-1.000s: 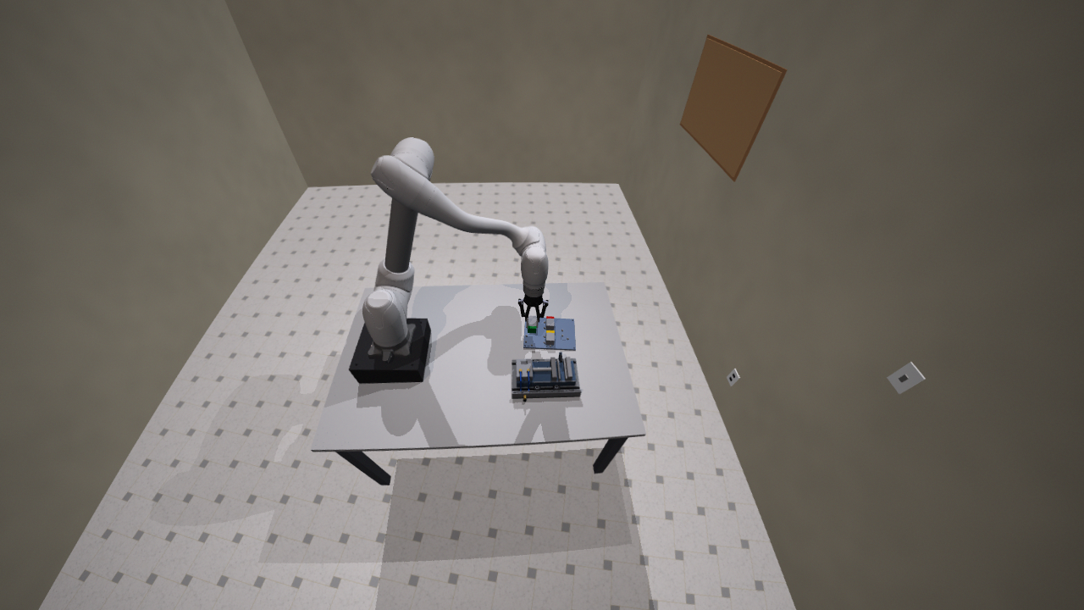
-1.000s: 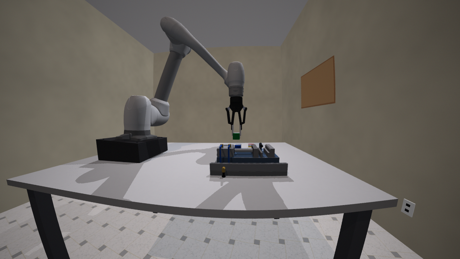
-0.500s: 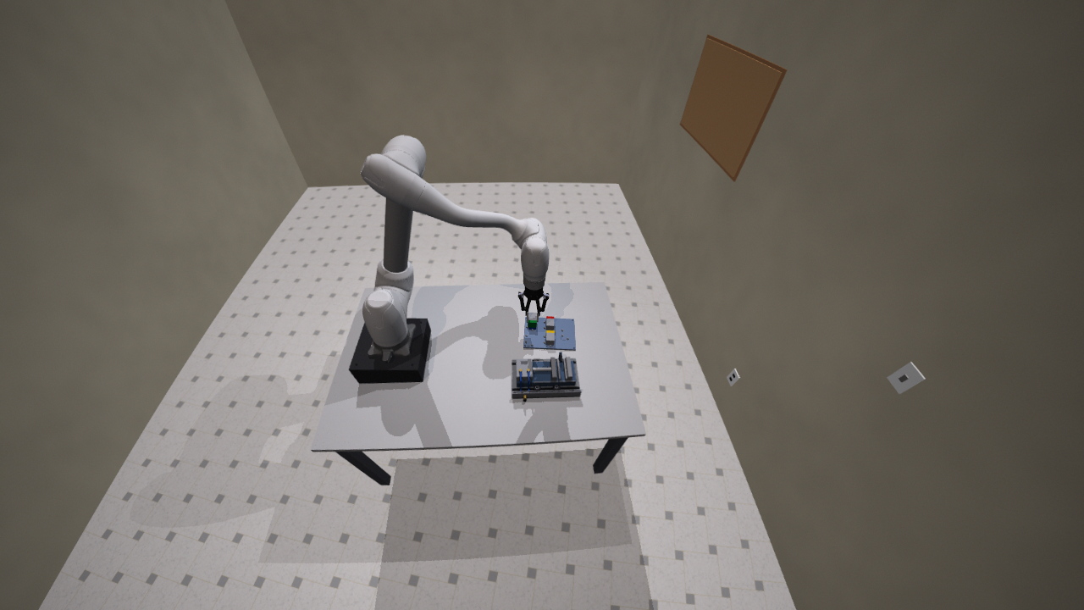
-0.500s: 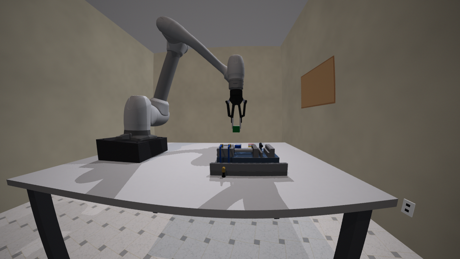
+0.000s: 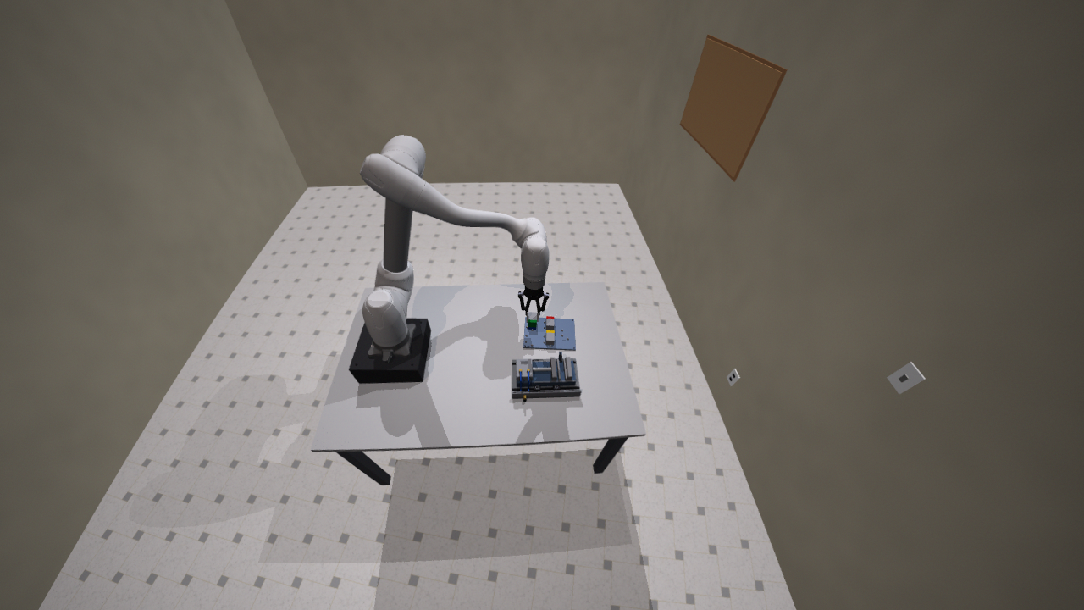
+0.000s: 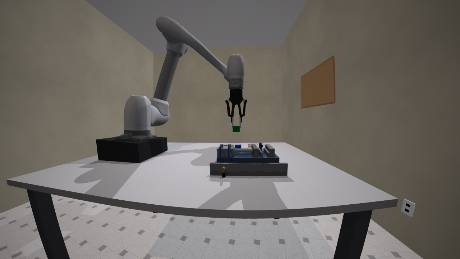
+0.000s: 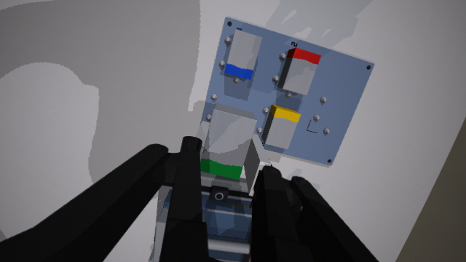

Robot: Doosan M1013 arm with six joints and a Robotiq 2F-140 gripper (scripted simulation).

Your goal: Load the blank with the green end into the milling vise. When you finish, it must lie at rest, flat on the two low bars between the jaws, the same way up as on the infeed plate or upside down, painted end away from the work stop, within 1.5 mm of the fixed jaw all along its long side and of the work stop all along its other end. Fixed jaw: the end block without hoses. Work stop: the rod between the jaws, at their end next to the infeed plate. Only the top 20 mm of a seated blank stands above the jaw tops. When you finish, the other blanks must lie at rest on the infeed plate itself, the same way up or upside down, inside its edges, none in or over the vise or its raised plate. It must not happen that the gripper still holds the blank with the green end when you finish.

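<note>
Right now my hand is 8 cm short of the moving jaw, 22 cm to the left of it and 12 cm above it. Also, from my hand: green-ended blank: 3 cm below; then blue-ended blank: 1 cm ahead, 9 cm to the left, 17 cm below; then blank with yellow end: 9 cm ahead, 1 cm to the right, 17 cm below.
</note>
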